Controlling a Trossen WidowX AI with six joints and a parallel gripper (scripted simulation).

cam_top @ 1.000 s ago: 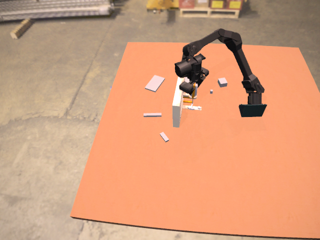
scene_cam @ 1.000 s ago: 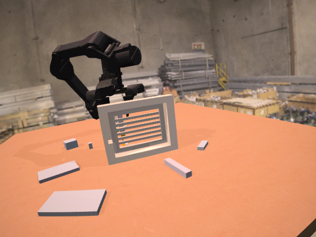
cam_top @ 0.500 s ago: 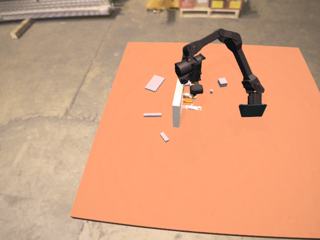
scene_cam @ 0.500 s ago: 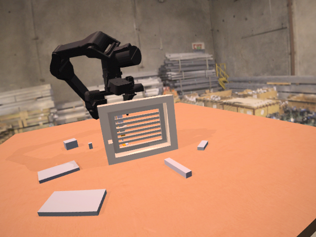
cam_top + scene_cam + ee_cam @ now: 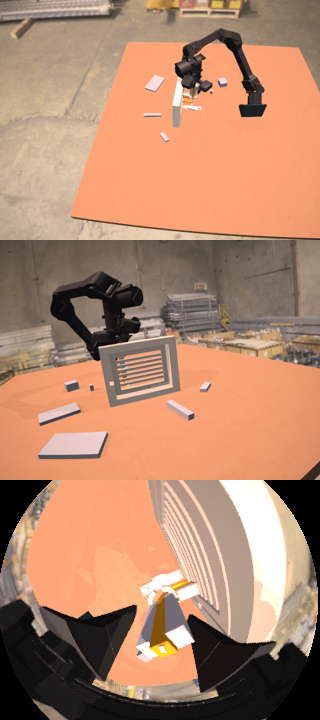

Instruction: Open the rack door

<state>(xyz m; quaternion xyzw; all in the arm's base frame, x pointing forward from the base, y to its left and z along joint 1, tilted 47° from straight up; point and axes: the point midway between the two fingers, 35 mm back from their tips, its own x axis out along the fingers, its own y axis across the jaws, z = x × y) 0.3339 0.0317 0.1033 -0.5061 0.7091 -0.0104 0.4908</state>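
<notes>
Now: the upright handle 10 mm to the left of my gripper tip and 20 mm below it. Round my gripper tip: tiny cube (120 mm behind, 100 mm to the right, 110 mm below); then small block (200 mm behind, 170 mm to the right, 100 mm below); then flat slab (220 mm ahead, 190 mm to the right, 110 mm below).
</notes>
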